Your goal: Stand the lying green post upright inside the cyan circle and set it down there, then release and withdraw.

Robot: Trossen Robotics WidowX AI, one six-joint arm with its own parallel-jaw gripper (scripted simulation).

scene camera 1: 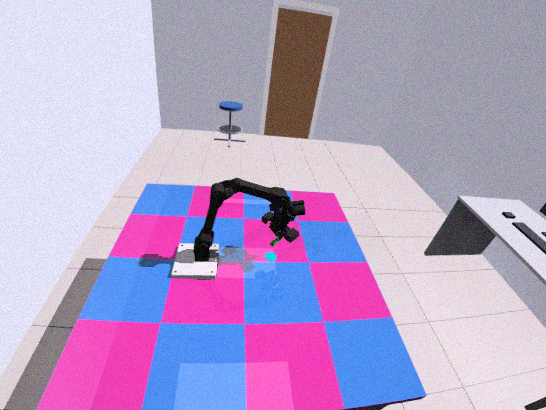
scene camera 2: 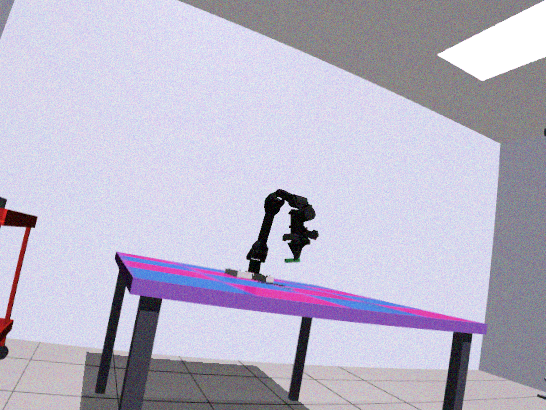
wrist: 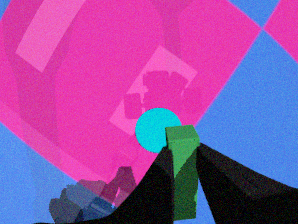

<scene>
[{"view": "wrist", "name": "my gripper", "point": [182,151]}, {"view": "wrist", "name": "green post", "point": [183,140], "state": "held by my gripper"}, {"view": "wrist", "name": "cyan circle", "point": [150,129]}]
</scene>
